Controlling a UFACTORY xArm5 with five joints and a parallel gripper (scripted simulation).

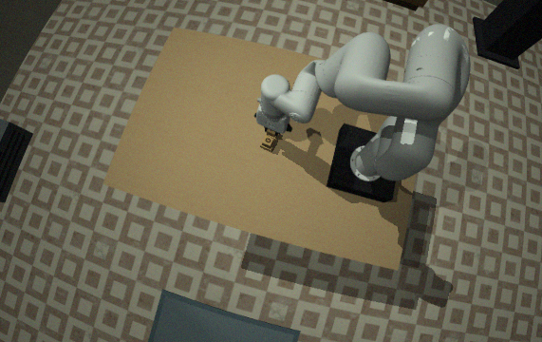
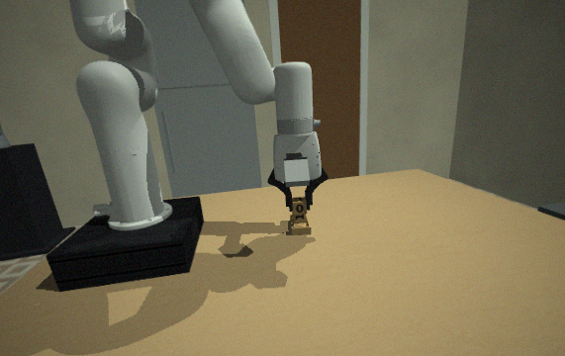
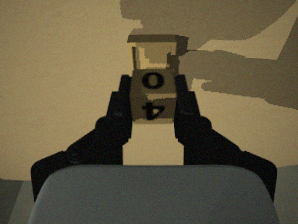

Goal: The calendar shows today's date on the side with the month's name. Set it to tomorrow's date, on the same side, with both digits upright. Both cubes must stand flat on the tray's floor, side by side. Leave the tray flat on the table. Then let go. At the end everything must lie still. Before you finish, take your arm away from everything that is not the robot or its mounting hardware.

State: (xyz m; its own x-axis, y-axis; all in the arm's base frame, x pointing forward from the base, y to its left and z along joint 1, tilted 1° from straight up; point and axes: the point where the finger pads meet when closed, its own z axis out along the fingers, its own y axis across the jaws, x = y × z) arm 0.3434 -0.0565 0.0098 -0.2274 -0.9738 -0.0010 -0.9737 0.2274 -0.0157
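My gripper is now 1 cm above the wooden date cube. From my hand the other things lie so: wooden calendar tray (7 cm below, 2 cm to the left).
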